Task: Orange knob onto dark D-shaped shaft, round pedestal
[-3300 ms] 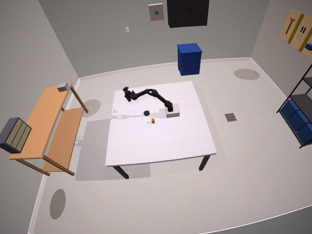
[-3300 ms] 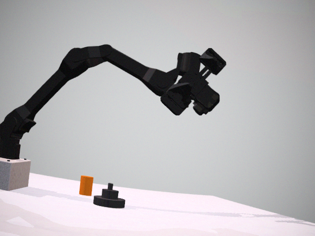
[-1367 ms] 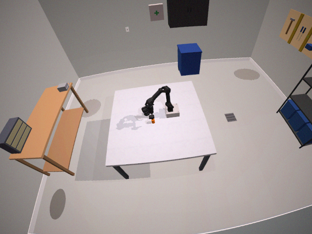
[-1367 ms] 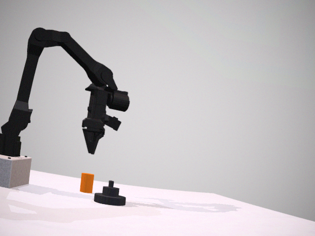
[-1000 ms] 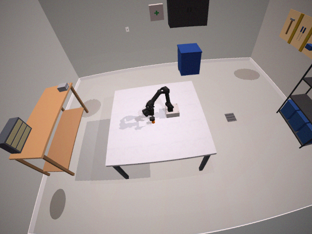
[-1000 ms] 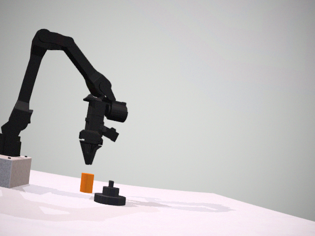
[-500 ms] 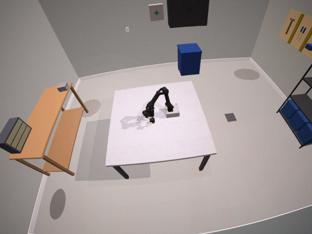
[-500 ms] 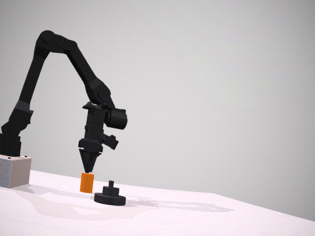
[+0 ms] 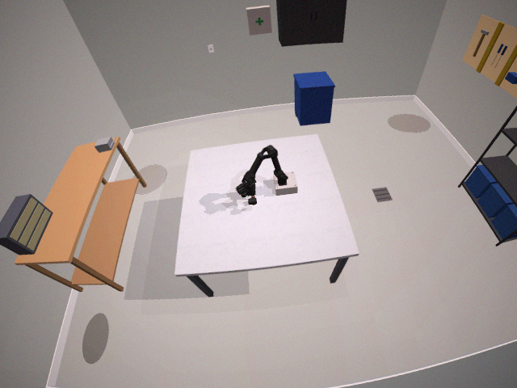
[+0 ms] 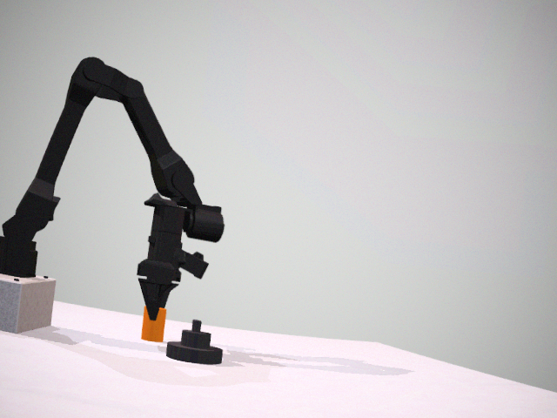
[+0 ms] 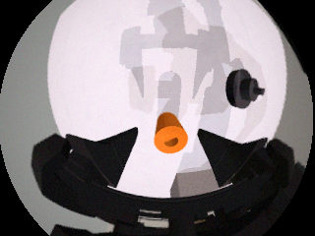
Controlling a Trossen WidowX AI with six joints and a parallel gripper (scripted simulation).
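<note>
The orange knob is 1 cm below my gripper tip. Round my gripper tip: dark round pedestal 16 cm to the right, 8 cm ahead, 1 cm below.
</note>
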